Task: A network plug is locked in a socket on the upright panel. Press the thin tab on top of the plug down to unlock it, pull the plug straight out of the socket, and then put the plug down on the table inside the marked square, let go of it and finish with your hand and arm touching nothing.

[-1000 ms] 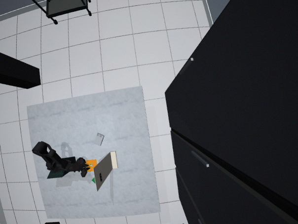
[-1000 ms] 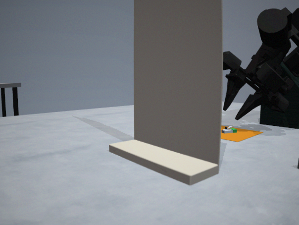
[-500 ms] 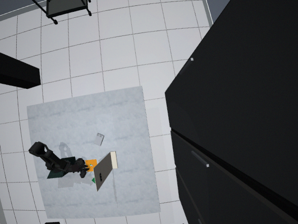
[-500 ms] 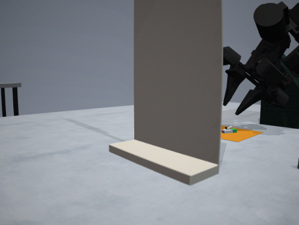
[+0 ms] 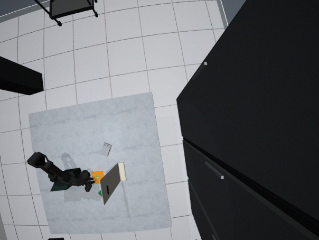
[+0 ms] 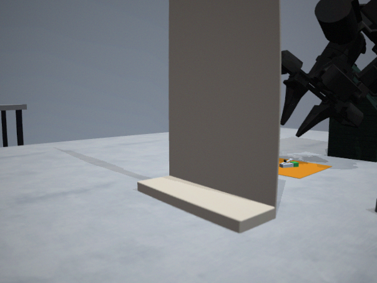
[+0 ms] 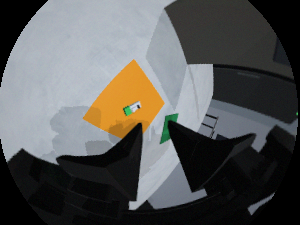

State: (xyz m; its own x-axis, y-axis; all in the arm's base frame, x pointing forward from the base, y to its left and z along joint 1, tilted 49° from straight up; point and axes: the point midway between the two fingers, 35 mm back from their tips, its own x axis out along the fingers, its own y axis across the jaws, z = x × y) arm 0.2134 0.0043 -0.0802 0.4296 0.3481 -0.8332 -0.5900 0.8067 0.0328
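The network plug is 10 mm ahead of my gripper tip and 60 mm below it. Round my gripper tip: small green patch 20 mm ahead, 150 mm to the right, 60 mm below; then grey panel 230 mm ahead, 10 mm to the left, 100 mm above; then orange square 10 mm ahead, 60 mm below.
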